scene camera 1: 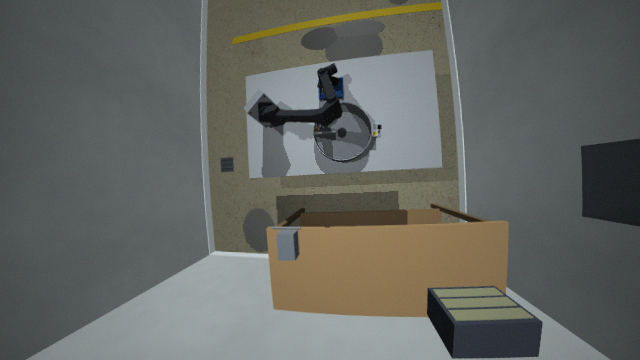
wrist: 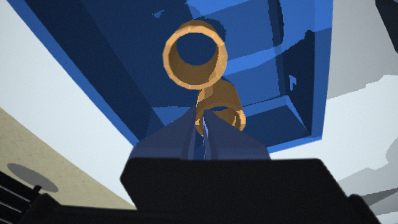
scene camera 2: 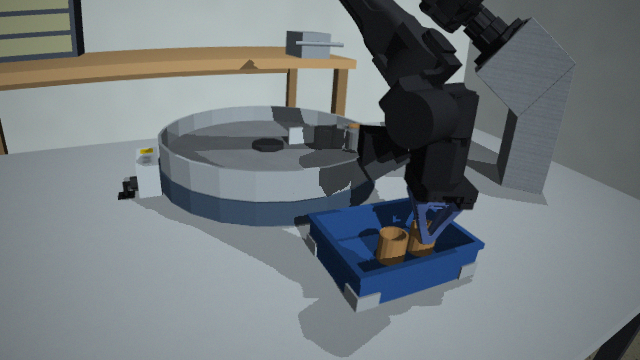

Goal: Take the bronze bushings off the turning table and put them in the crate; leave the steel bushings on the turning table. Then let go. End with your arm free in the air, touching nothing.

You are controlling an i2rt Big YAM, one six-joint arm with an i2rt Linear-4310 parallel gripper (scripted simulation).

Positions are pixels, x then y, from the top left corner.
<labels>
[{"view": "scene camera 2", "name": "my gripper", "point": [425, 242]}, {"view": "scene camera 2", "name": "bronze bushing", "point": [392, 243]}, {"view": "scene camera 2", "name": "turning table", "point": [237, 144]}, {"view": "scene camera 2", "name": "crate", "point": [367, 283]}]
</labels>
